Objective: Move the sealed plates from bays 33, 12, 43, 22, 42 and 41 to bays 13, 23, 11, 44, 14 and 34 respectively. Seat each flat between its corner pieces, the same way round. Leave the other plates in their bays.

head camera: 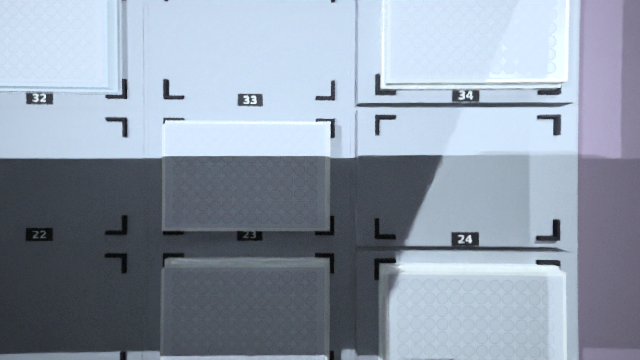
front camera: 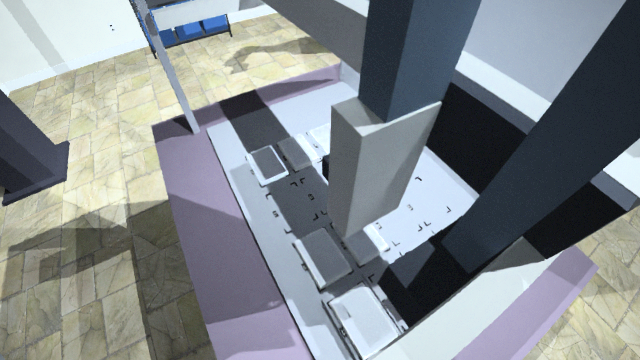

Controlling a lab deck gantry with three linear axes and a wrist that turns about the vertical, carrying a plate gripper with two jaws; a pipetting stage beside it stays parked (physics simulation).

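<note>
In the head view a sealed plate lies in bay 34, inside the corner pieces that show. A plate lies flat in bay 23. Another plate lies below it, in bay 13. A plate lies in the bay below 24. Bays 33, 24 and the visible part of 22 hold no plate. In the front view two plates, one at the near left and one beside it, lie in bays 11 and 21. My gripper's jaws are hidden; their opening cannot be seen.
A plate lies in bay 32. In the front view a large grey housing on a blue-grey column hides the middle bays. A dark slanting column and dark parts hide the right-hand bays. Part of a plate shows behind bay 21.
</note>
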